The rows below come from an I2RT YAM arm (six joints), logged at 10 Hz.
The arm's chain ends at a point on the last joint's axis. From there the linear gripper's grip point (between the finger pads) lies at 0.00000 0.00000 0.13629 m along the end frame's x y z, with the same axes.
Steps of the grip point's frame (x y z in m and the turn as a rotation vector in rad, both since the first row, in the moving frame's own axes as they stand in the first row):
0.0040, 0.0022, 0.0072, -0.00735, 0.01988, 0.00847
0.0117, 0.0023, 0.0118, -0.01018, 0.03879, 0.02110
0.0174, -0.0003, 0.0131, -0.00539, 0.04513, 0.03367
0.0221, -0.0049, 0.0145, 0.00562, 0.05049, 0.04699
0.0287, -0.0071, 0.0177, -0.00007, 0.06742, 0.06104
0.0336, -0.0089, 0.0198, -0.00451, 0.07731, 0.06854
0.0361, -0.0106, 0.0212, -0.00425, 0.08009, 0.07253
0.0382, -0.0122, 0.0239, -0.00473, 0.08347, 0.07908
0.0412, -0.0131, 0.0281, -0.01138, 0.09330, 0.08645
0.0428, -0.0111, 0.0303, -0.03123, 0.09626, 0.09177
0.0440, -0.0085, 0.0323, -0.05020, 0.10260, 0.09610
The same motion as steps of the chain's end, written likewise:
0.0013, 0.0012, 0.0072, -0.00735, 0.01988, 0.00847
0.0064, 0.0009, 0.0119, -0.01018, 0.03879, 0.02110
0.0113, -0.0011, 0.0132, -0.00539, 0.04513, 0.03367
0.0152, -0.0043, 0.0147, 0.00562, 0.05049, 0.04699
0.0195, -0.0074, 0.0180, -0.00007, 0.06742, 0.06104
0.0231, -0.0099, 0.0202, -0.00451, 0.07731, 0.06854
0.0252, -0.0116, 0.0216, -0.00425, 0.08009, 0.07253
0.0269, -0.0133, 0.0244, -0.00473, 0.08347, 0.07908
0.0286, -0.0152, 0.0287, -0.01138, 0.09330, 0.08645
0.0299, -0.0159, 0.0310, -0.03123, 0.09626, 0.09177
0.0304, -0.0160, 0.0332, -0.05020, 0.10260, 0.09610

